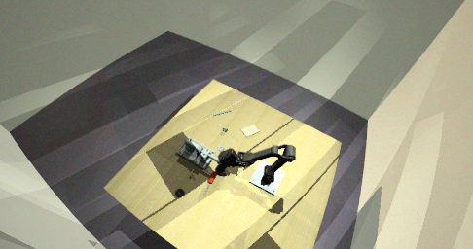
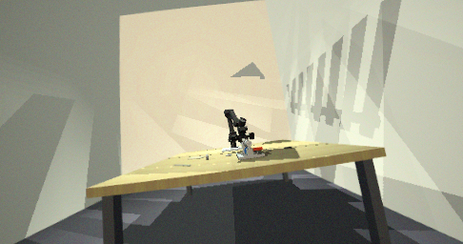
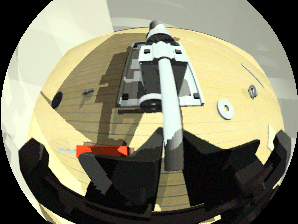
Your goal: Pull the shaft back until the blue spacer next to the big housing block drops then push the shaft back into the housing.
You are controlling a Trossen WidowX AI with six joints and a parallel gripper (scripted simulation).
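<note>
Right now the long pale shaft is 60 mm ahead of my gripper tip, 10 mm to the left of it and 20 mm above it. Round my gripper tip: thin bar (290 mm ahead, 370 mm to the right, 50 mm below); blue spacer (140 mm ahead, 30 mm to the left, 30 mm below); paper slip (20 mm ahead, 390 mm to the right, 50 mm below).
</note>
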